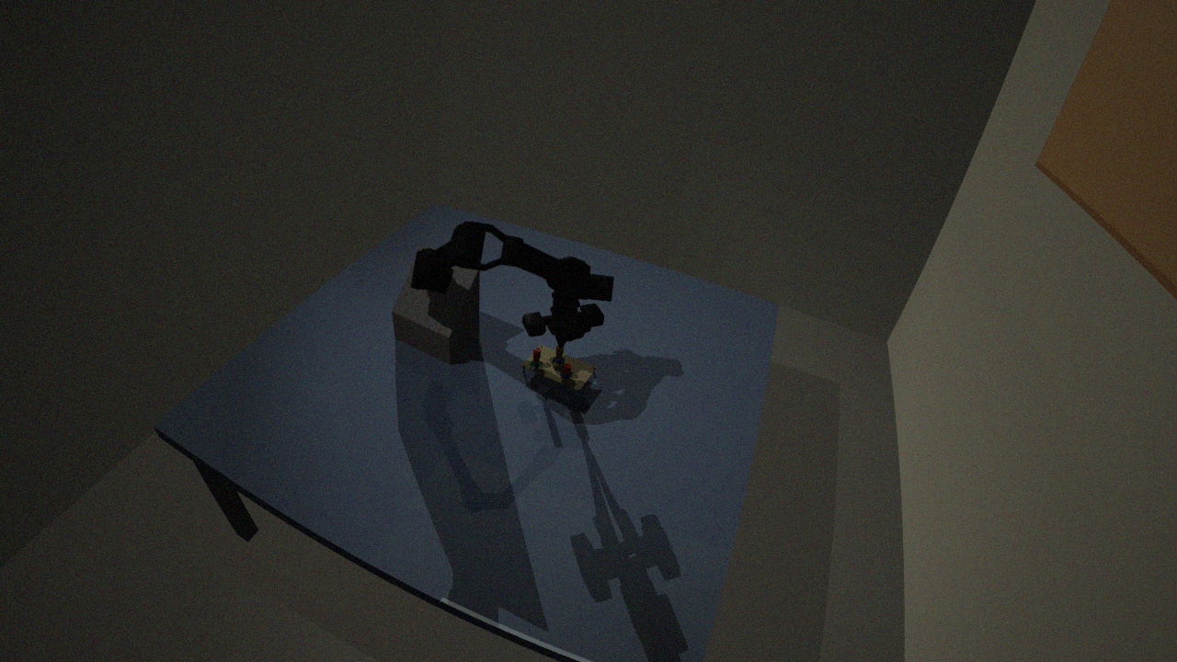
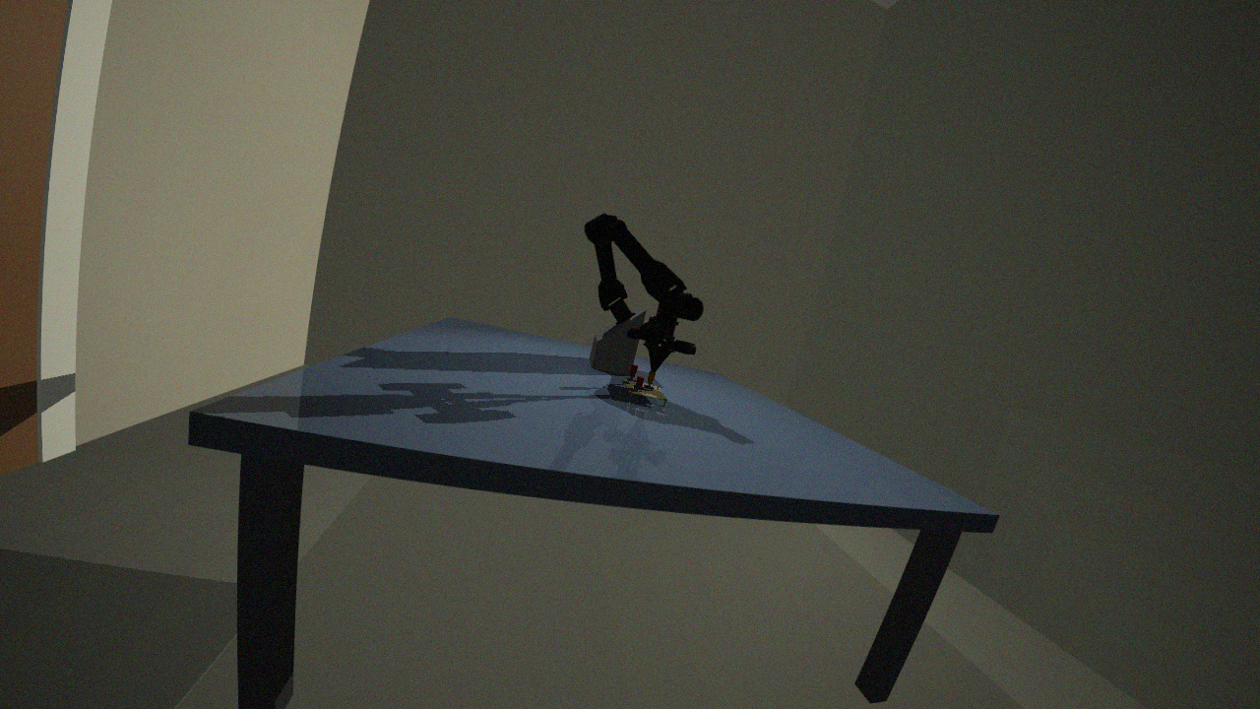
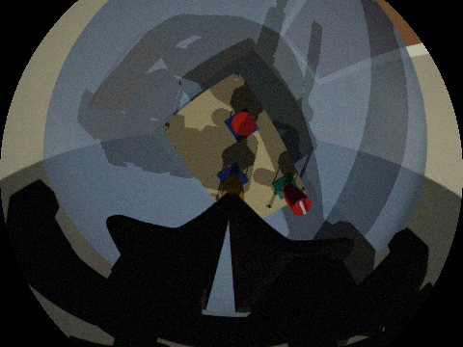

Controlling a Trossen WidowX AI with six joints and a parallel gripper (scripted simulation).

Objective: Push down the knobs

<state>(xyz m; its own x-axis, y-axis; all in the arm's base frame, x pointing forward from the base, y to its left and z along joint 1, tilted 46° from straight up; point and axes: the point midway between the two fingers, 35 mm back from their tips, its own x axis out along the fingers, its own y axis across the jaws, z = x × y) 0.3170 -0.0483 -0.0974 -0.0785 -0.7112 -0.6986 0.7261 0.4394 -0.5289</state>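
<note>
The yellow knob is 10 mm below my gripper tip. The rest, counted from my gripper tip: red knob 40 mm behind, 40 mm to the right, 10 mm below.
</note>
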